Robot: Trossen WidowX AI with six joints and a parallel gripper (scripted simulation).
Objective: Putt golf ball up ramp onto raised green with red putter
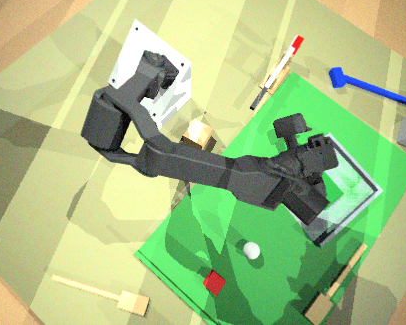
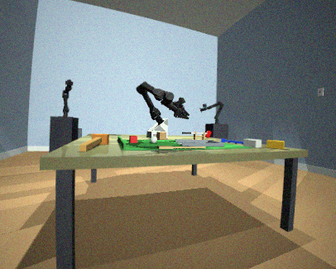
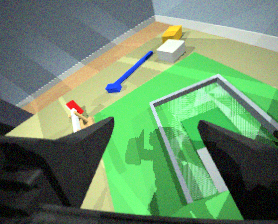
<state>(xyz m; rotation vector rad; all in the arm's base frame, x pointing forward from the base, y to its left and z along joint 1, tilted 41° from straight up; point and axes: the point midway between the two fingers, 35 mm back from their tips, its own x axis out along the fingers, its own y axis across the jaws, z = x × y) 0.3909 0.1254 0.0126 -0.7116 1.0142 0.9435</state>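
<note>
My gripper tip is 23 cm past the red putter, 17 cm to the right of it and 12 cm above it. The rest, counted from my gripper tip: green mat 8 cm ahead, 9 cm to the right, 18 cm below; then tan cube 24 cm behind, 14 cm to the right, 15 cm below; then white golf ball 8 cm ahead, 25 cm to the right, 15 cm below.
</note>
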